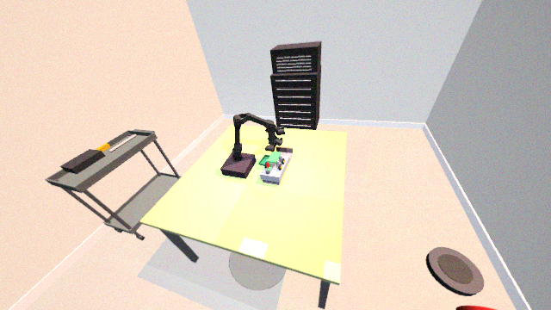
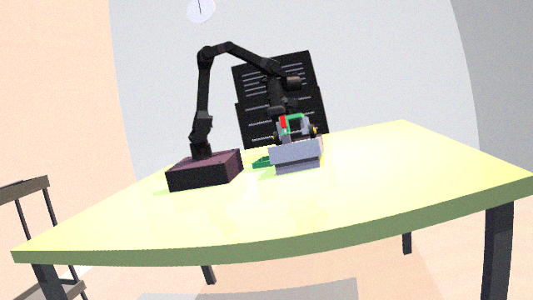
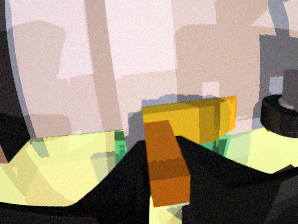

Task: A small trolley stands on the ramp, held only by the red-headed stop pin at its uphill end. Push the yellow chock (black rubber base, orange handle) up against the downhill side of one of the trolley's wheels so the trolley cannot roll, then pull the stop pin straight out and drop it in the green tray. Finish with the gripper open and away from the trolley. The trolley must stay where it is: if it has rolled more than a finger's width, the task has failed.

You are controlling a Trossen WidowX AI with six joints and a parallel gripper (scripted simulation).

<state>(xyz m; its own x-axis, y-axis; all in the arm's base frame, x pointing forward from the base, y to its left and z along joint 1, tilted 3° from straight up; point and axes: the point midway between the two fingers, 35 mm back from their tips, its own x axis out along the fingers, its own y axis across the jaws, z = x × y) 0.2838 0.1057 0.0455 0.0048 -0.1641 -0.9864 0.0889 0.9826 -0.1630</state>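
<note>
Now: gripper tip 230 mm to the left of the stop pin, 40 mm below it and 20 mm short of it. Also, from my gripper tip: grey ramp (130 mm to the right, 50 mm ahead, 40 mm below); yellow chock (20 mm to the right, 10 mm below); green trolley (140 mm to the right, 50 mm ahead, 20 mm above).
</note>
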